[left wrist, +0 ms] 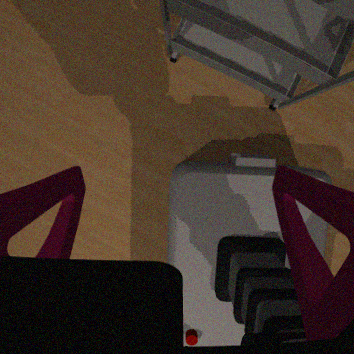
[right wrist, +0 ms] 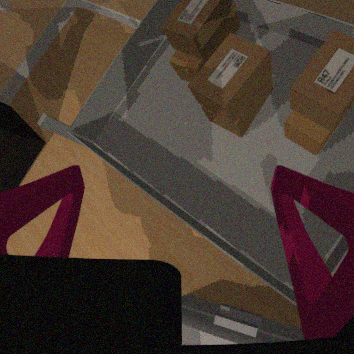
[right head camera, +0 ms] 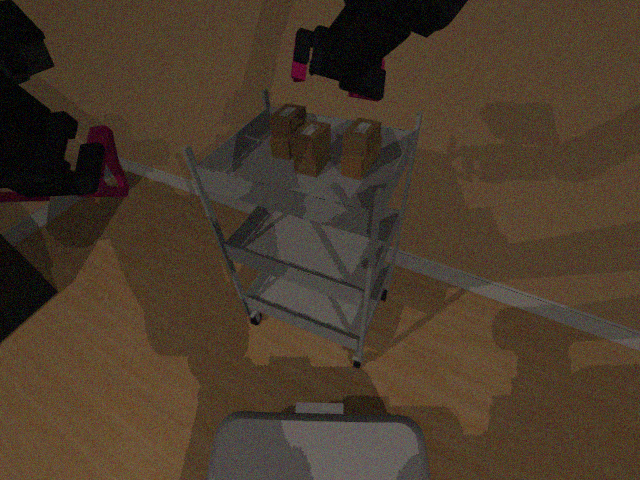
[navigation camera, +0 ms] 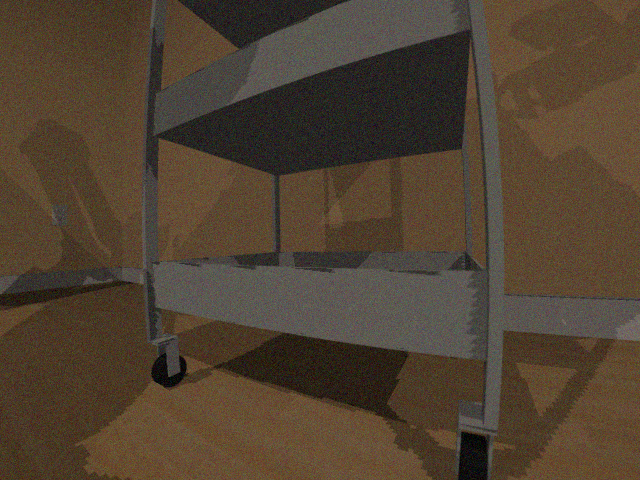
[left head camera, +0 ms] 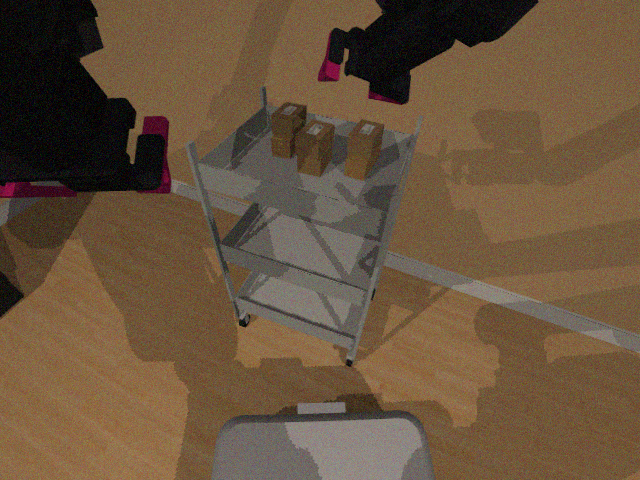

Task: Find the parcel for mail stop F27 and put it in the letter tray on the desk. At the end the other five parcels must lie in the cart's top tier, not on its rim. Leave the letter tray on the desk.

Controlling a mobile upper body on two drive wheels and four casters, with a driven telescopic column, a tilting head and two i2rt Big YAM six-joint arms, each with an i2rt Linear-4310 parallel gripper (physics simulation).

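Places are measured from the left arm's base along level axes (x ahead, y left, z up), in millimetres.
Pixels of known places: left gripper, fingertip midpoint: [left wrist: 178, 176] [right head camera: 87, 193] [left head camera: 122, 188]; right gripper, fingertip midpoint: [right wrist: 177, 175] [right head camera: 322, 85] [left head camera: 344, 86].
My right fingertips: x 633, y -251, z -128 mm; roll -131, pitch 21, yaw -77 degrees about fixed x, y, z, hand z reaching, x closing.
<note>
For each thing: its top centre in the pictures, then the offset to it from my right fingertips.
- left stack at its top centre: [right wrist: 193, 7] [left head camera: 289, 110] [right head camera: 287, 111] dx +265, dy +106, dz -164 mm
- middle stack at its top centre: [right wrist: 227, 67] [left head camera: 315, 129] [right head camera: 310, 129] dx +167, dy +40, dz -166 mm
- right stack at its top centre: [right wrist: 336, 68] [right head camera: 362, 127] [left head camera: 367, 129] dx +169, dy -83, dz -164 mm
Brown parcels stand in the cart's top tier in three stacks: a left stack [left head camera: 288, 126] [right head camera: 287, 129] [right wrist: 197, 30], a middle stack [left head camera: 315, 149] [right head camera: 312, 149] [right wrist: 232, 82] and a right stack [left head camera: 363, 149] [right head camera: 360, 149] [right wrist: 322, 92]. The right stack's top label reads R47; the other labels are too blurred or cut off to read. My right gripper [left head camera: 356, 87] [right head camera: 332, 87] [right wrist: 177, 175] is open and empty, above the cart near the parcels. My left gripper [left wrist: 178, 176] is open and empty, left of the cart in both head views. F27, the desk and the letter tray do not show.
The grey three-tier cart [left head camera: 213, 227] [right head camera: 209, 206] [left wrist: 225, 70] [right wrist: 200, 192] [navigation camera: 320, 304] has raised tier walls, upright corner posts and wheels. My grey base [left head camera: 258, 449] [right head camera: 248, 449] [left wrist: 195, 200] lies in front of it. A pale skirting [left head camera: 465, 286] [right head camera: 480, 289] [navigation camera: 563, 315] runs behind the cart.
</note>
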